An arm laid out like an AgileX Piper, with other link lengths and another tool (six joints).
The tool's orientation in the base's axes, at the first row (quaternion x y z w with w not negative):
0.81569, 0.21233, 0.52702, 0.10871
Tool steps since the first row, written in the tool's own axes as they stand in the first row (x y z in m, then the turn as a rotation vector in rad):
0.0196, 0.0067, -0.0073, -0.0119, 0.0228, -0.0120
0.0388, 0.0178, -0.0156, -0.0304, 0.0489, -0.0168
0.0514, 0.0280, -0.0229, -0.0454, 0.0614, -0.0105
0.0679, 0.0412, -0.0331, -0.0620, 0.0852, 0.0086
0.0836, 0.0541, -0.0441, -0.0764, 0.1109, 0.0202
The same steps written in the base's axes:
0.0019, 0.0028, 0.0217, -0.0098, -0.0262, 0.0045
0.0037, 0.0014, 0.0453, -0.0147, -0.0581, 0.0020
0.0040, -0.0022, 0.0627, -0.0114, -0.0758, -0.0079
0.0036, -0.0067, 0.0857, 0.0056, -0.1037, -0.0199
0.0022, -0.0115, 0.1083, 0.0169, -0.1326, -0.0262

